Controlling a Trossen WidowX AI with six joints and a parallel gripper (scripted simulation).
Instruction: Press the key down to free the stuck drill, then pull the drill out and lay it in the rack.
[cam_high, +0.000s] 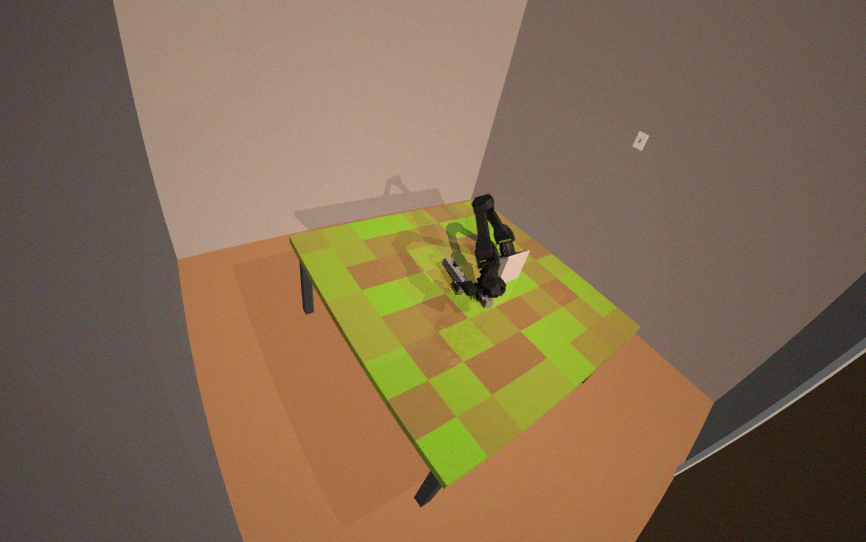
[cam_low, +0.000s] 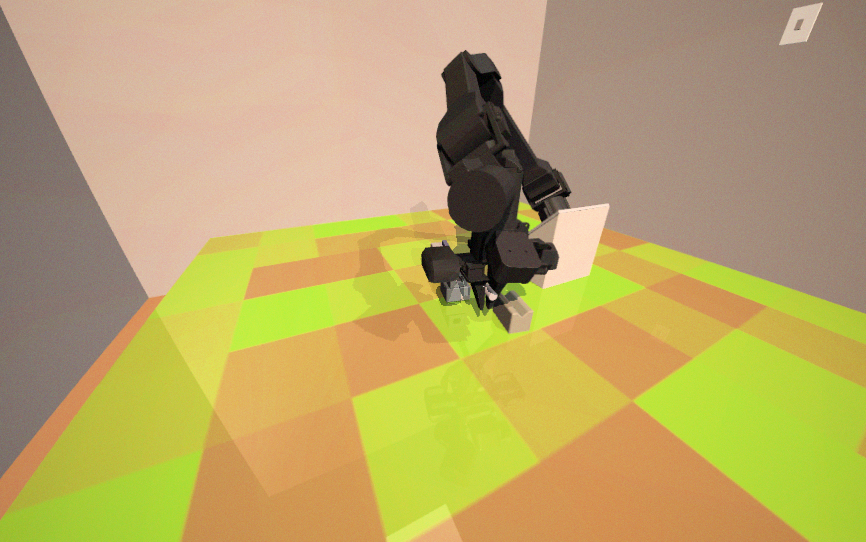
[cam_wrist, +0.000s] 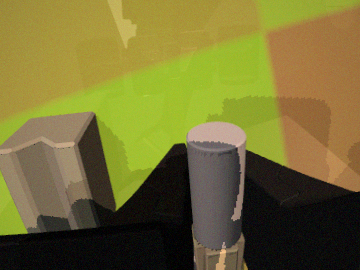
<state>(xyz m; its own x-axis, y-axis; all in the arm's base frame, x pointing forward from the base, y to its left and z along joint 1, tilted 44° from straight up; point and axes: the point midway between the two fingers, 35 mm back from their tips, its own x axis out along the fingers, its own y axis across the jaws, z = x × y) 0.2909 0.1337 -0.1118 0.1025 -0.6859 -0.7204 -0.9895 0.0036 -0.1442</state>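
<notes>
My gripper tip is 4 cm to the left of the drill and 3 cm below it. The rest, counted from my gripper tip: key (2 cm behind, 22 cm to the right, 1 cm below); grey rack (7 cm behind, 3 cm to the right, 4 cm below); holder block (2 cm behind, 20 cm to the right, 2 cm below).
</notes>
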